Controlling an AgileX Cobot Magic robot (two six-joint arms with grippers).
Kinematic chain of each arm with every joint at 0, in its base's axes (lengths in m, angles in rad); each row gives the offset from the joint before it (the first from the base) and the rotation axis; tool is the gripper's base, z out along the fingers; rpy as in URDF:
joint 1: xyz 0 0 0.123 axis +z
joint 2: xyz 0 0 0 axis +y
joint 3: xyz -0.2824 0 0.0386 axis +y
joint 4: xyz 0.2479 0 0.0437 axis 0.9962 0 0.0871
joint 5: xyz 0 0 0 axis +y
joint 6: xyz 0.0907 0 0.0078 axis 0.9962 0 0.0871
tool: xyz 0 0 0 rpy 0 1.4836 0
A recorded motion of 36 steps. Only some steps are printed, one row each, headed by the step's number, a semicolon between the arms.
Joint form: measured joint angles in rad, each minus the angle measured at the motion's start. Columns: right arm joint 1, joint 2, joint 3, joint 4, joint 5, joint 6; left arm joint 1, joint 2, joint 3, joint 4, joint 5, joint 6.
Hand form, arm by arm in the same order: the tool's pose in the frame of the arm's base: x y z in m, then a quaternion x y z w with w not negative. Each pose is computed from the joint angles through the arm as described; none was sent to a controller.
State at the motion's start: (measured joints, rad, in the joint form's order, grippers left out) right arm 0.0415 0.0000 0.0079 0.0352 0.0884 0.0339; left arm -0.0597 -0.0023 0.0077 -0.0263 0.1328 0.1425
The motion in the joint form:
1: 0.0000 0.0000 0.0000 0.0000 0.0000 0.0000; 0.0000 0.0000 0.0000 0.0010 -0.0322 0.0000
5: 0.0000 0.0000 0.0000 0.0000 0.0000 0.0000; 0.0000 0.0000 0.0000 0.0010 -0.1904 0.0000
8: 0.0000 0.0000 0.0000 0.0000 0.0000 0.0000; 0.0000 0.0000 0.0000 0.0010 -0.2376 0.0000
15: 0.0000 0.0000 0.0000 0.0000 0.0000 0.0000; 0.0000 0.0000 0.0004 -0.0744 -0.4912 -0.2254
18: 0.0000 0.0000 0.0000 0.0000 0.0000 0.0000; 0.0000 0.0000 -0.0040 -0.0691 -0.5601 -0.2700
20: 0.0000 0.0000 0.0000 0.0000 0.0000 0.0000; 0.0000 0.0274 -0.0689 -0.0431 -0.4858 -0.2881
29: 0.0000 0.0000 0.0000 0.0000 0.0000 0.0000; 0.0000 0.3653 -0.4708 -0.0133 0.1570 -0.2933
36: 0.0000 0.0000 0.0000 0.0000 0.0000 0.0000; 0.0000 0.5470 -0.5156 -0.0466 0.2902 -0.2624
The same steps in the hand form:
1: 0.0568 0.0026 0.2024 0.00866 0.71025 0.03996 0.70277; 0.0565 -0.0036 0.2015 0.06398 0.71084 0.01927 0.70017
5: 0.0568 0.0026 0.2024 0.00866 0.71025 0.03996 0.70277; 0.0557 -0.0032 0.2158 0.05743 0.65363 0.02219 0.75430
8: 0.0568 0.0026 0.2024 0.00866 0.71025 0.03996 0.70277; 0.0550 -0.0031 0.2201 0.05540 0.63576 0.02303 0.76955
15: 0.0568 0.0026 0.2024 0.00866 0.71025 0.03996 0.70277; 0.0482 0.0003 0.2417 -0.04636 0.53466 -0.09033 0.83895
18: 0.0568 0.0026 0.2024 0.00866 0.71025 0.03996 0.70277; 0.0450 0.0009 0.2487 -0.05601 0.50236 -0.10798 0.85606
20: 0.0568 0.0026 0.2024 0.00866 0.71025 0.03996 0.70277; 0.0458 -0.0006 0.2628 -0.04948 0.51838 -0.10890 0.84674
29: 0.0568 0.0026 0.2024 0.00866 0.71025 0.03996 0.70277; 0.0823 -0.0060 0.3182 -0.04408 0.74102 -0.08719 0.66434
36: 0.0568 0.0026 0.2024 0.00866 0.71025 0.03996 0.70277; 0.1122 -0.0094 0.3037 -0.04384 0.82435 -0.08150 0.55846

